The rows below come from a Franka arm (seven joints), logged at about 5 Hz.
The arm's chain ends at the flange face. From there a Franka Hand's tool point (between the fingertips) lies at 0.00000 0.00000 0.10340 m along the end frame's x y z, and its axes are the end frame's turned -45 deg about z.
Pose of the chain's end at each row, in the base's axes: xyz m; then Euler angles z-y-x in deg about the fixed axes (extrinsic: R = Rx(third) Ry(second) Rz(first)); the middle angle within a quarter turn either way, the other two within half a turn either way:
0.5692, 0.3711, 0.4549, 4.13, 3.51, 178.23
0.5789, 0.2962, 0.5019, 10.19, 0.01, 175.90
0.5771, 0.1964, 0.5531, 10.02, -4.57, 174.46
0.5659, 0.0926, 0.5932, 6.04, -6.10, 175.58
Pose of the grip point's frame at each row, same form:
0.5755, 0.3679, 0.3517, -40.87, 3.51, 178.23
0.5789, 0.2888, 0.3988, -34.81, 0.01, 175.90
0.5689, 0.1864, 0.4505, -34.98, -4.57, 174.46
0.5549, 0.0847, 0.4907, -38.96, -6.10, 175.58

